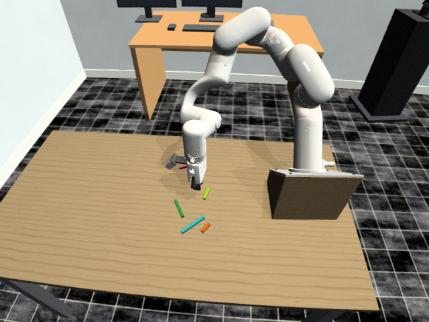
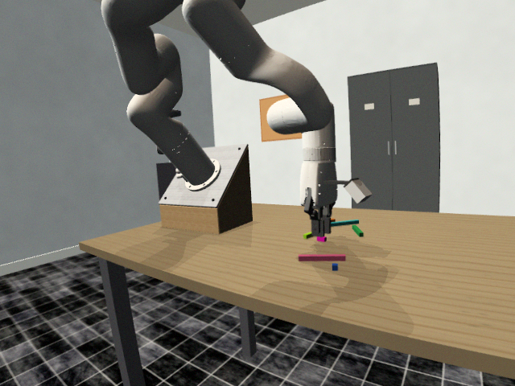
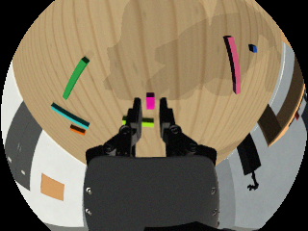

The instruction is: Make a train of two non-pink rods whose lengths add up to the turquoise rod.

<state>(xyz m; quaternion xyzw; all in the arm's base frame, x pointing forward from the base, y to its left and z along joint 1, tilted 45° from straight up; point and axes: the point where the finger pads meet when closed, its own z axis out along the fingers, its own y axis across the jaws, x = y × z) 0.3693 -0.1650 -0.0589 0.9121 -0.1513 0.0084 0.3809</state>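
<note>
Now: hand 3 cm above the magenta rod. Also, from my hand: lime rod: 3 cm behind, 3 cm to the left, 3 cm below; then pink rod: 3 cm ahead, 12 cm to the right, 3 cm below; then green rod: 7 cm ahead, 9 cm to the left, 3 cm below.
</note>
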